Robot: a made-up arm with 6 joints. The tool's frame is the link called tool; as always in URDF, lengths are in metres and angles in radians. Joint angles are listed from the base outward.
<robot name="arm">
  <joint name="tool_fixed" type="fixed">
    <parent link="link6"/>
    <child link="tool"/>
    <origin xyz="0.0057 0.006 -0.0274" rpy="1.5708 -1.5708 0"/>
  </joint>
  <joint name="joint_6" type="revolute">
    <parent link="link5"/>
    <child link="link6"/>
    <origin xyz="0.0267 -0.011 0.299" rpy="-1.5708 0 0"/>
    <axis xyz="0 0 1"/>
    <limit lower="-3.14" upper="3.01"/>
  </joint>
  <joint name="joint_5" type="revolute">
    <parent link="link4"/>
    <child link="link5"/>
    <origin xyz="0.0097 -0.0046 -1.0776" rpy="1.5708 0 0"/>
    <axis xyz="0 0 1"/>
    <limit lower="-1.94" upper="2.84"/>
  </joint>
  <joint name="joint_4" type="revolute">
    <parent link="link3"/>
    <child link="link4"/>
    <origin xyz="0.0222 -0.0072 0.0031" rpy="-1.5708 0 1.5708"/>
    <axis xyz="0 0 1"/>
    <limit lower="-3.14" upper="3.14"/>
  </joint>
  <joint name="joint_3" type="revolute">
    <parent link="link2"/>
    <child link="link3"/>
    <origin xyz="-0.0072 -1.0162 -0.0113" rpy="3.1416 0 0"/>
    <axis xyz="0 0 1"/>
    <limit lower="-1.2" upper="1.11"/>
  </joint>
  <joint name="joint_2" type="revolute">
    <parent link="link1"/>
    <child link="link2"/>
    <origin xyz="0.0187 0.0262 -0.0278" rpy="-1.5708 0 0"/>
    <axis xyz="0 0 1"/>
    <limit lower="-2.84" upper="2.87"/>
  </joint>
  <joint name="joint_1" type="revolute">
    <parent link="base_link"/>
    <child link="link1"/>
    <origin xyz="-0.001 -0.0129 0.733"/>
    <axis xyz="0 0 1"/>
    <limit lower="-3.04" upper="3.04"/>
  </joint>
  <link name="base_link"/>
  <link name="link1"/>
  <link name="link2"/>
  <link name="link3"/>
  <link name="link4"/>
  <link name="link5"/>
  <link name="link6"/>
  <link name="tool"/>
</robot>
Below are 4 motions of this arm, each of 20 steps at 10 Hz.
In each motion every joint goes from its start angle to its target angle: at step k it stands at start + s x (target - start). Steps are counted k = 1, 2, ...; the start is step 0. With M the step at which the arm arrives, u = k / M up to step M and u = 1 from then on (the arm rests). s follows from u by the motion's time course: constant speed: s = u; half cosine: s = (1 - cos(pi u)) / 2; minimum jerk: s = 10 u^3 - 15 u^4 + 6 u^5.
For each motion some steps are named. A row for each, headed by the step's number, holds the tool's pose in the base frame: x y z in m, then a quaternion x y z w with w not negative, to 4 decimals.
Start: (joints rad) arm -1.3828 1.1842 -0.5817 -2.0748 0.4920 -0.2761
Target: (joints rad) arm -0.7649 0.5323 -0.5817 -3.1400 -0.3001 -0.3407
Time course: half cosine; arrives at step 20
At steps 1, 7, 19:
1: 0.1911 -0.4362 0.0575 -0.6881 -0.1438 -0.4914 0.5141
7: 0.3850 -0.5088 0.1320 -0.7021 -0.2060 -0.5757 0.3650
19: 0.9319 -0.4819 0.5336 0.5006 0.3709 0.7796 0.0640

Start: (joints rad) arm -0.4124 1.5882 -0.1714 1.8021 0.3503 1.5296
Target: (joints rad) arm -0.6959 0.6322 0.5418 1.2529 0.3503 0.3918
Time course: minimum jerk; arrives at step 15
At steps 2, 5, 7, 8, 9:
2: 1.0791 -0.3627 -0.4442 -0.4880 -0.2855 -0.6209 0.5430
5: 1.3550 -0.6041 -0.1706 -0.4929 -0.2839 -0.7394 0.3602
7: 1.5573 -0.8756 0.2914 -0.4262 -0.2407 -0.8597 0.1461
8: 1.5975 -0.9991 0.5900 -0.3583 -0.2023 -0.9105 0.0416
9: 1.5861 -1.0918 0.8966 0.2746 0.1587 0.9473 0.0450

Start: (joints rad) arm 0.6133 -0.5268 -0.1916 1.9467 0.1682 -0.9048
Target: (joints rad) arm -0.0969 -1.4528 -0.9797 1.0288 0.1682 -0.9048
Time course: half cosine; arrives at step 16
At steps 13, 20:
13: -0.0979 -0.0887 1.6575 0.1697 0.5917 -0.7596 0.2099
20: -0.1215 -0.1035 1.5823 0.1902 0.6134 -0.7402 0.1993

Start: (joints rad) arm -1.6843 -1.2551 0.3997 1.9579 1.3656 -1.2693
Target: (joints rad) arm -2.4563 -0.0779 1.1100 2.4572 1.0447 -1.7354
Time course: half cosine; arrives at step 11
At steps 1, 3, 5, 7, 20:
1: 0.3427 1.2295 2.0894 -0.0687 0.2030 0.9394 0.2675
3: 0.4661 1.0167 2.2791 -0.0825 0.1495 0.9170 0.3604
5: 0.5399 0.5798 2.5427 -0.1174 0.0713 0.8505 0.5077
7: 0.4006 0.0749 2.7272 -0.1672 0.0067 0.7425 0.6486
20: 0.0216 -0.3681 2.7839 -0.2253 -0.0354 0.5988 0.7678

